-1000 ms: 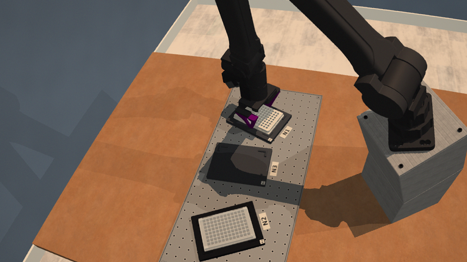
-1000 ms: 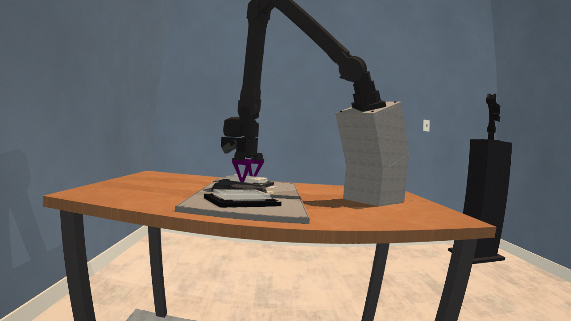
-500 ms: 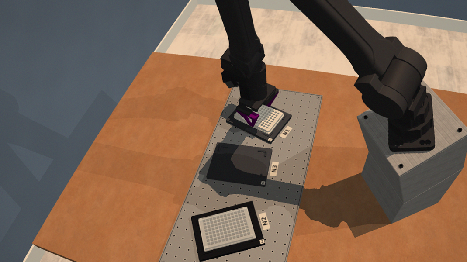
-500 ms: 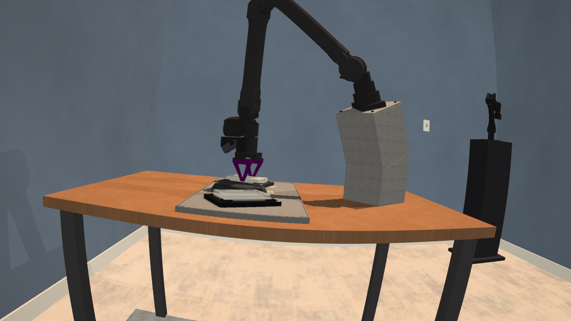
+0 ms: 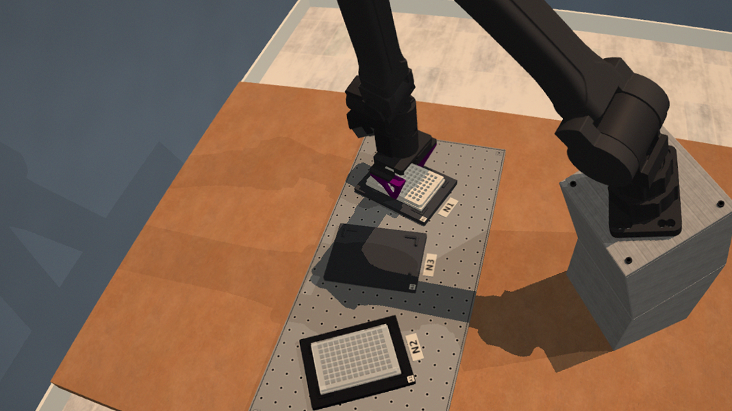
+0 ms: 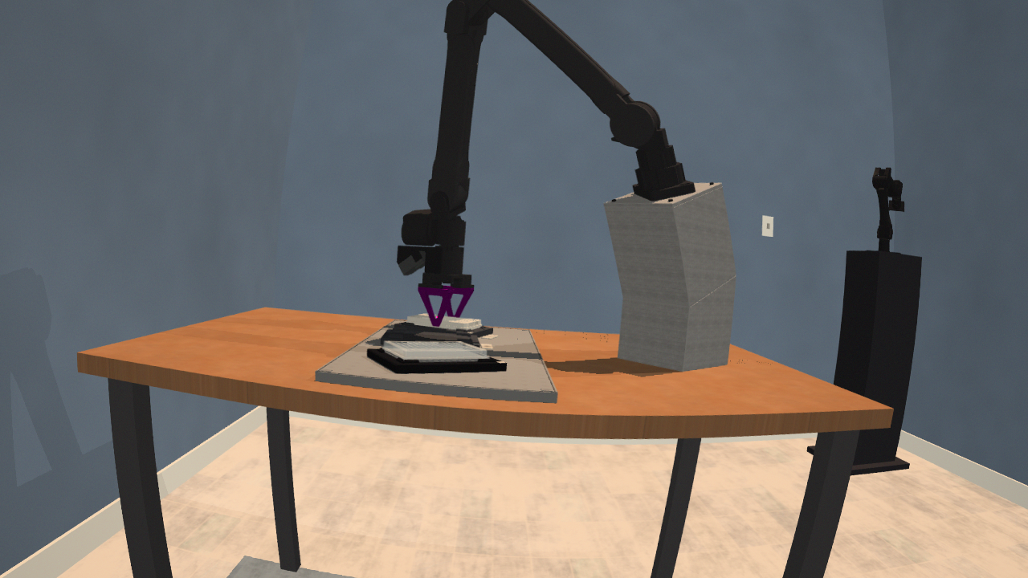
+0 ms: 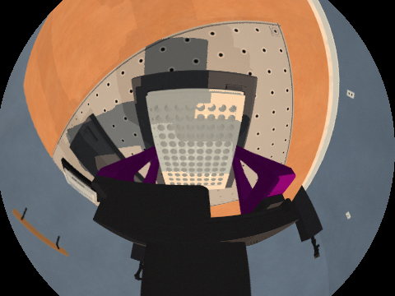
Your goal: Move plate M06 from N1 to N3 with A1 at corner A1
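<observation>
My hand is 2 cm above the plate nest N1. Round my hand: label N1: 9 cm behind, 3 cm to the left, 2 cm below; landing nest N3: 17 cm to the left, 2 cm below, 1 cm ahead; plate M06: right at my hand.
</observation>
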